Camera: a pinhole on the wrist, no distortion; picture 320 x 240 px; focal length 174.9 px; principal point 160.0 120.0 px. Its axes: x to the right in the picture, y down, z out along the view. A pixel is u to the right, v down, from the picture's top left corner.
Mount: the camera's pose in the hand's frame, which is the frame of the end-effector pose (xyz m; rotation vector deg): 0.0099 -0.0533 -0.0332 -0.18 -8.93 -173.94
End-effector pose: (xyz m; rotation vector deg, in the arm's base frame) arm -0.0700 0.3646 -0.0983 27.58 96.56 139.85
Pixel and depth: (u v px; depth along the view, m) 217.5 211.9 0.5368
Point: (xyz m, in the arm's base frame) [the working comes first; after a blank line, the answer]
In the camera's frame: 0.1765 0.2821 0.5368

0.2182 0.9020 -0.2266
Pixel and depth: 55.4 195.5 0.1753
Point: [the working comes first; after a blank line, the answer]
In the camera's frame: -0.1048 0.0757 0.1753

-0.1411 0.5672 -0.1209
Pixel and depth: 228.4 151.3 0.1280
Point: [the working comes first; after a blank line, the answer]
In the camera's frame: 0.0501 0.0229 0.1280

-0.0065 0.4641 -0.1371
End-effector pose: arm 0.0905 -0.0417 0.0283 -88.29 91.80 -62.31
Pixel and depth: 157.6 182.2 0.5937
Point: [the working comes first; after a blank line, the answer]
In the camera's frame: -0.0081 0.2111 0.5937

0.6916 -0.1427 -0.0443
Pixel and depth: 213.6 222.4 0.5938
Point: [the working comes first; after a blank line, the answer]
In the camera's frame: 0.1820 0.3477 0.5938

0.7908 0.0350 0.0713
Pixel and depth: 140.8 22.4 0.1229
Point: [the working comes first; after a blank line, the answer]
In the camera's frame: -0.0135 -0.0686 0.1229

0.1491 -0.0687 -0.0319
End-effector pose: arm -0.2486 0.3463 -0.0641 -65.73 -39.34 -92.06
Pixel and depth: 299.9 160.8 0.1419
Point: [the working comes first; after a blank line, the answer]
In the camera's frame: 0.1135 0.0331 0.1419

-0.2830 0.5097 -0.1042
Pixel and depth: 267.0 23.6 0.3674
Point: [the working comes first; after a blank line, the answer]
In the camera's frame: 0.2248 -0.2025 0.3674

0.0223 0.6533 -0.1743
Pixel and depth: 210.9 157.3 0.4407
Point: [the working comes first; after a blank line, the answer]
In the camera's frame: 0.1283 0.0940 0.4407

-0.2068 0.7832 0.0080
